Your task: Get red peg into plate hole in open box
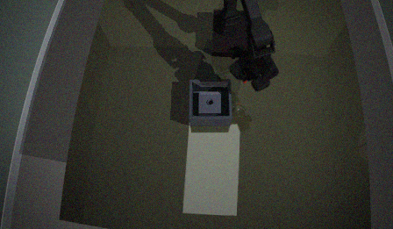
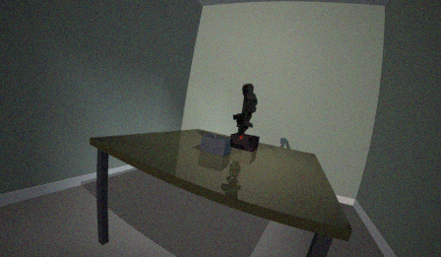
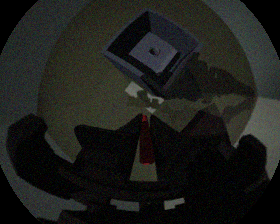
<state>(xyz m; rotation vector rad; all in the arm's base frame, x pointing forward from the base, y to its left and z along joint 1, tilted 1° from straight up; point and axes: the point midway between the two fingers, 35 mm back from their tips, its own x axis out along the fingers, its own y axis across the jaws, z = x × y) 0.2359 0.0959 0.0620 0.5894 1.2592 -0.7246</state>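
Right now my gripper tip is 11 cm to the left of the grey-blue box, 10 cm above it and 8 cm short of it. From my gripper tip the other things lie so: red peg 1 cm to the left, 1 cm behind, 1 cm above.
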